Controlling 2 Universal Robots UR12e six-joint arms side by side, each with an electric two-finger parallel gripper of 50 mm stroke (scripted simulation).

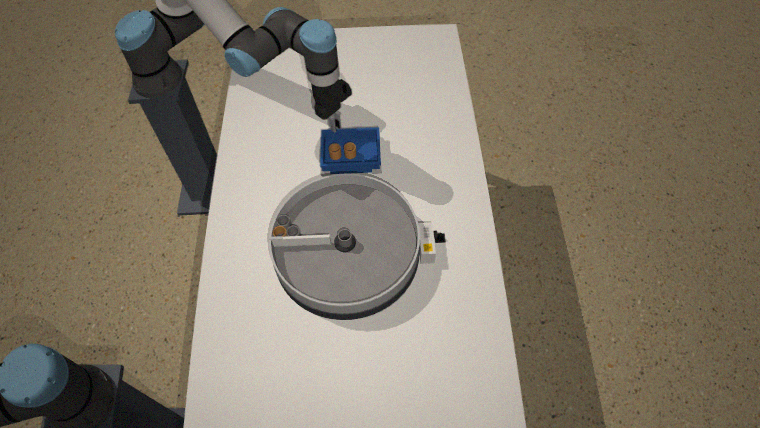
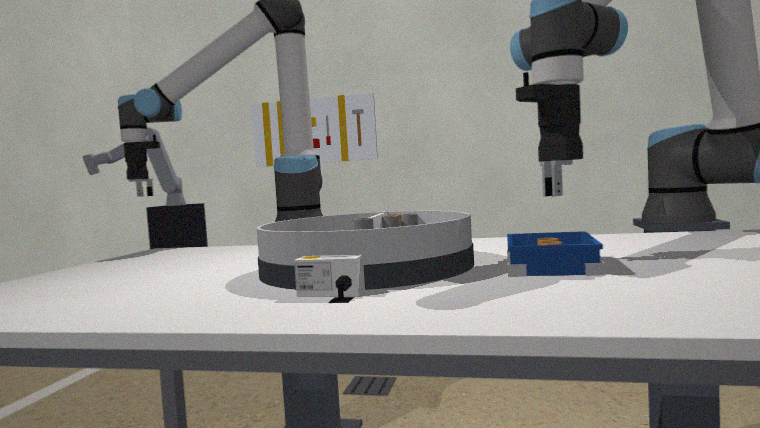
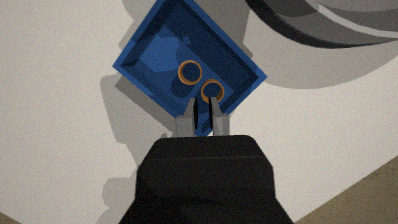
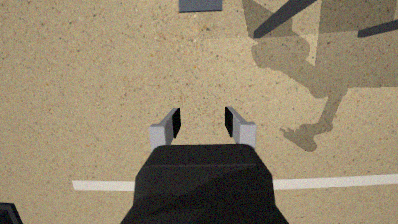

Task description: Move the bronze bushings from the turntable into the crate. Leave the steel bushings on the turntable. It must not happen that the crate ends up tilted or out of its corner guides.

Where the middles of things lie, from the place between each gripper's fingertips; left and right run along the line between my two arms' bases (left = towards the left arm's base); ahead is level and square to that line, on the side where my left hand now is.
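Labels:
Blue crate (image 2: 541, 260): from my left hand (image 2: 552, 195), 40 mm ahead, 10 mm to the right, 120 mm below.

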